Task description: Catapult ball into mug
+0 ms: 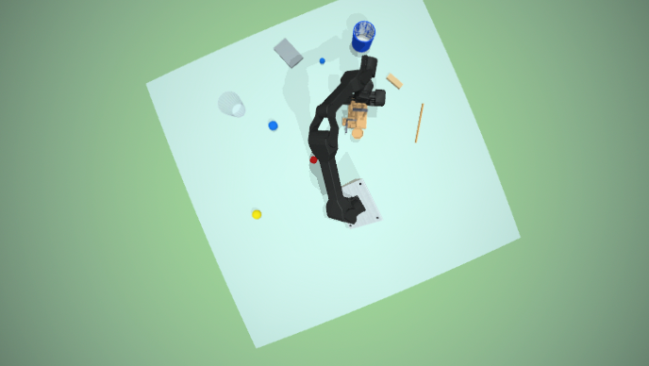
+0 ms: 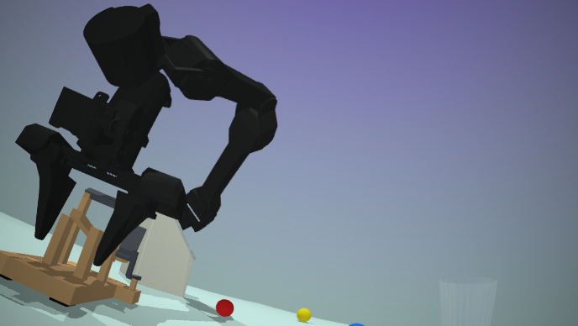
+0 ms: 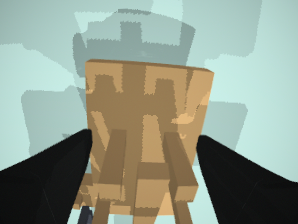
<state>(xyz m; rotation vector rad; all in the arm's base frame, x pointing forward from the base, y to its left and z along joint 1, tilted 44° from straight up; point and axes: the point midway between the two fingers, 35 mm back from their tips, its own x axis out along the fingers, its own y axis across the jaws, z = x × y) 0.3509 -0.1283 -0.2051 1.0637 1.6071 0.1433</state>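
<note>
My gripper tip is 110 mm past the red ball, 280 mm to the right of it and 20 mm above it. Also, from my gripper tip: small wooden block: 10 mm ahead, 190 mm to the right, 30 mm below; then small blue ball: 240 mm ahead, 30 mm to the left, 20 mm below; then catapult: 50 mm behind, 50 mm to the left, 20 mm above.
</note>
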